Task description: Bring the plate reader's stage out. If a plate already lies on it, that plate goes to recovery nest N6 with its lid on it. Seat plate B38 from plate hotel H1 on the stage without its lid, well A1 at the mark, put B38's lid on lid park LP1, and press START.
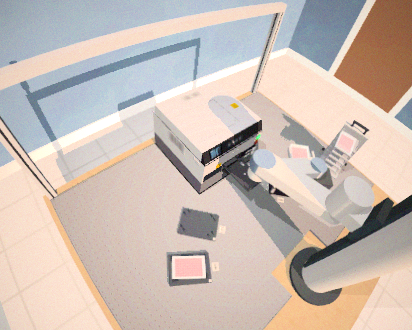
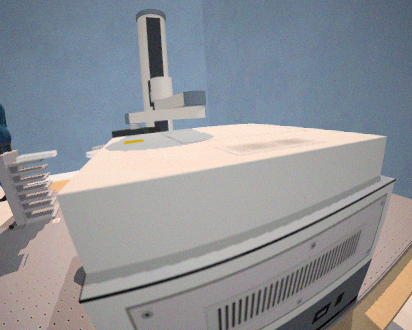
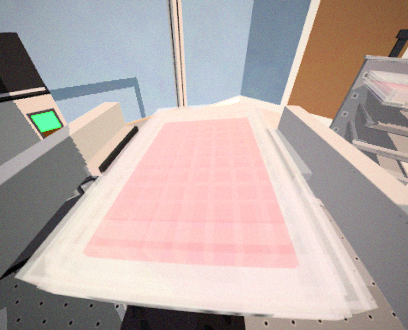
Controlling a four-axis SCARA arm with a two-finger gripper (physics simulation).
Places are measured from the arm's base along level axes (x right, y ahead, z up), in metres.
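Pixels of known places: gripper, fingertip midpoint: (image 1: 300, 150) (image 3: 200, 118); arm's base, origin of the base link: (image 1: 315, 275).
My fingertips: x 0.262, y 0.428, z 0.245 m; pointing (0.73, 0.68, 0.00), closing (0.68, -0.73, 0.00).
Ahead of a thing's pixels: the offset from my fingertips to its middle. "*": to the spot under its first point.
My gripper (image 1: 300, 156) (image 3: 200, 118) is shut on a clear plate with a pink well area {dz -0.007, dx -0.020, dy -0.018 m} (image 1: 300, 150) (image 3: 200, 200). The plate is level between the two jaws; its doubled clear rim looks like a lid on it, and its name is unreadable. It is in the air between the plate reader {dz -0.090, dx -0.233, dy +0.376 m} (image 1: 200, 125) (image 2: 220, 210) and the plate hotel {dz -0.081, dx +0.336, dy -0.129 m} (image 1: 336, 162) (image 2: 17, 195) (image 3: 352, 90). The reader's dark stage {dz -0.106, dx -0.236, dy +0.114 m} (image 1: 241, 176) is out at its front, partly hidden by the arm. The hotel holds a pink plate {dz +0.007, dx +0.261, dy -0.122 m} (image 1: 346, 142) (image 3: 392, 86) at its top. Well A1 is not discernible.
A dark four-cornered holder {dz -0.222, dx -0.507, dy +0.076 m} (image 1: 198, 224) stands bare on the deck. Another holder {* dz -0.207, dx -0.735, dy -0.037 m} (image 1: 171, 280) bears a pink plate {dz -0.205, dx -0.659, dy -0.042 m} (image 1: 188, 267). Their labels are unreadable. A green light {* dz -0.028, dx -0.079, dy +0.184 m} (image 1: 258, 136) (image 3: 46, 121) shows on the reader. The arm column (image 1: 360, 260) (image 2: 142, 55) stands opposite the reader's front.
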